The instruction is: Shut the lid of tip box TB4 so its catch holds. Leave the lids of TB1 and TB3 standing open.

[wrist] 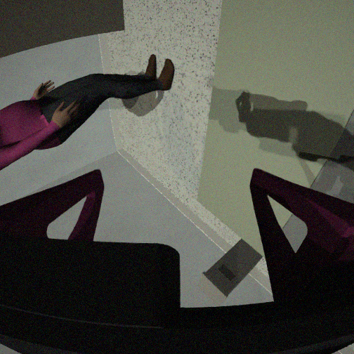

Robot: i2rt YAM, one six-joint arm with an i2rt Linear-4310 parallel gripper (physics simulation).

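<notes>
My gripper (176,177) is open, with its two dark magenta fingers spread wide at the left and right of the wrist view and no object between their tips. The tip boxes TB1, TB3 and TB4 do not show in this view, so the state of their lids cannot be seen.
A person (95,92) in a pink top and dark trousers shows sideways at the upper left, feet on a speckled floor (165,22). A grey block-like thing (241,257) with a dark inset is at the lower right. A pale green surface (280,45) bears dark shadows.
</notes>
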